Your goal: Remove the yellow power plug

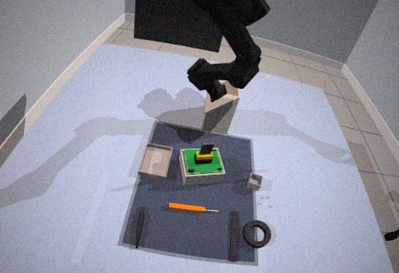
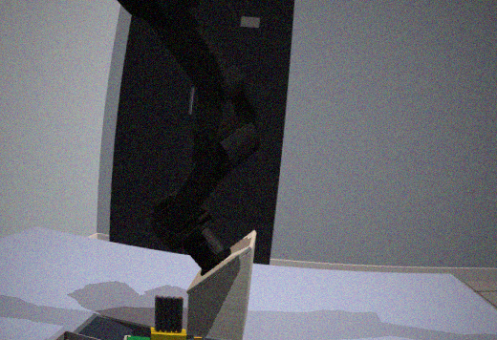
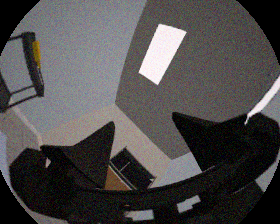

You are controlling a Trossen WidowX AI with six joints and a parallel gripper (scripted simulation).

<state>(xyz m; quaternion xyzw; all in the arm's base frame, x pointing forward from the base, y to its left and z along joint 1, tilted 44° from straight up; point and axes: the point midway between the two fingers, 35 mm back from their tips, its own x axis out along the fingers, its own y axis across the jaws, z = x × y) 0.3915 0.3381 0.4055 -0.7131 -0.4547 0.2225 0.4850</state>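
My gripper tip is 620 mm above the yellow power plug, 90 mm past it and 30 mm to the left of it. Round my gripper tip: dark mat 710 mm below, 40 mm to the right, 40 mm behind; then grey tray 710 mm below, 170 mm to the right, 110 mm behind; then black bar 710 mm below, 120 mm ahead, 60 mm to the left.
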